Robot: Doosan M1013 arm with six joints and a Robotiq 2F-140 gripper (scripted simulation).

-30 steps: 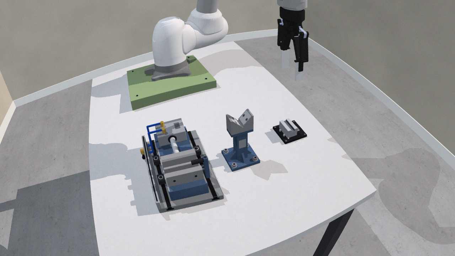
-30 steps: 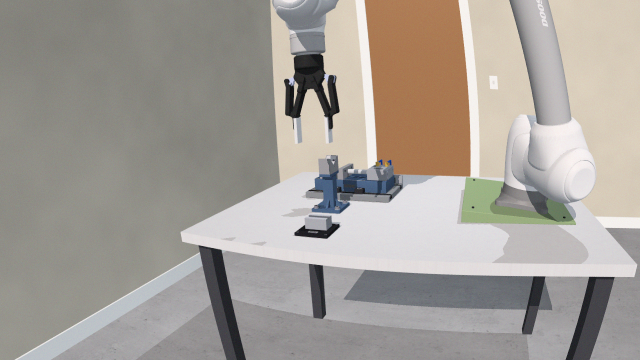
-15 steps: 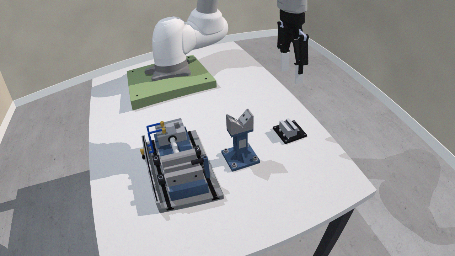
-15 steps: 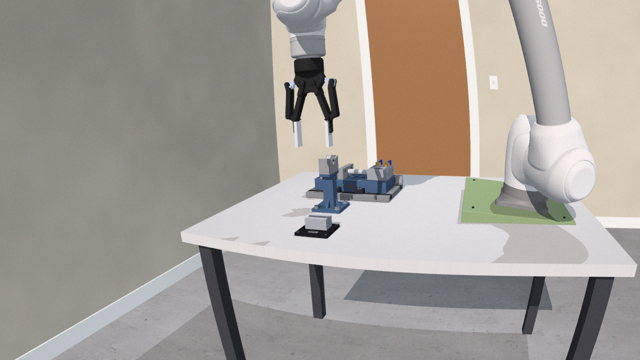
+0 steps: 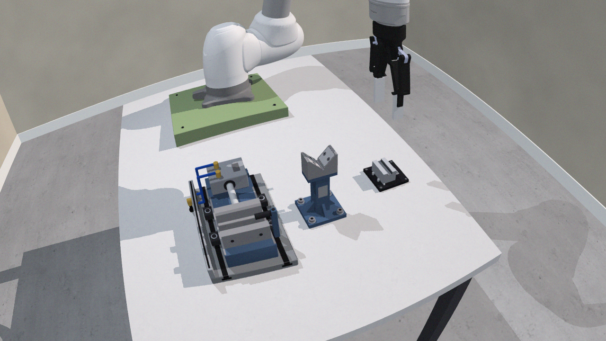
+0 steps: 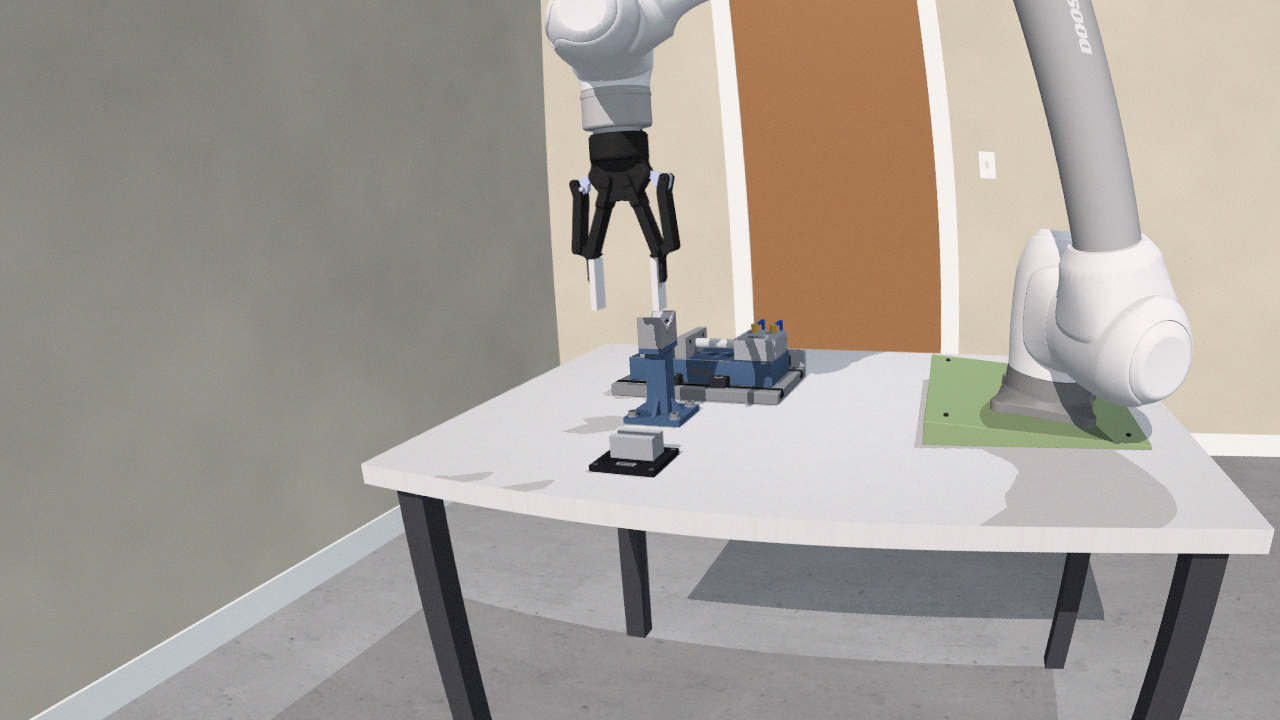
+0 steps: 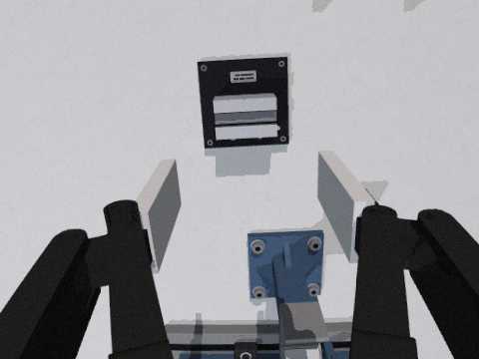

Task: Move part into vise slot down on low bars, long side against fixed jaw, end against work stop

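My gripper is now 200 mm above the part. Also, from my hand: blue work stop post (290 mm to the right, 170 mm below, 160 mm ahead); then blue v-block stand (180 mm to the right, 170 mm below, 80 mm ahead); then black infeed plate (220 mm below, 10 mm to the left).
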